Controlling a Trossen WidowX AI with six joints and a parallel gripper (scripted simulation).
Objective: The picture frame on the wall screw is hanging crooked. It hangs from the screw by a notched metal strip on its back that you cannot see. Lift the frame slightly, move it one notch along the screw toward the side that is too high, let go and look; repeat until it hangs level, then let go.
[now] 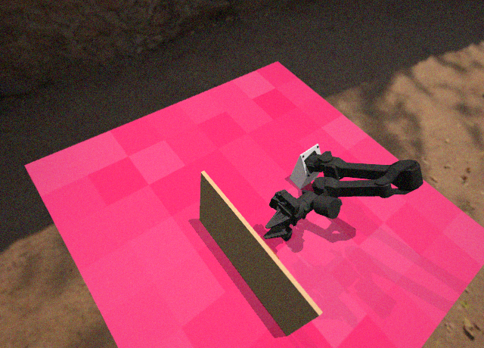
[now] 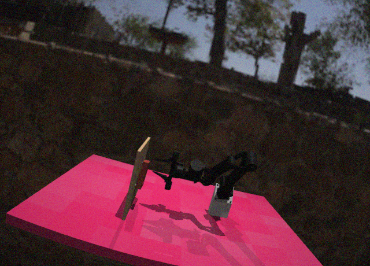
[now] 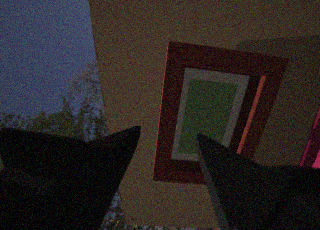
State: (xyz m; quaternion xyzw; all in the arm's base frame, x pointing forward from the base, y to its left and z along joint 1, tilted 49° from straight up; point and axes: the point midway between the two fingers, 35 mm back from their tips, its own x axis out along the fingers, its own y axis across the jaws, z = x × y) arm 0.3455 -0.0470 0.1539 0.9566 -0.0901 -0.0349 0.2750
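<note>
My gripper tip is 50 mm short of the picture frame and 50 mm above it. Also, from my gripper tip: tan wall panel 60 mm ahead, 60 mm below.
</note>
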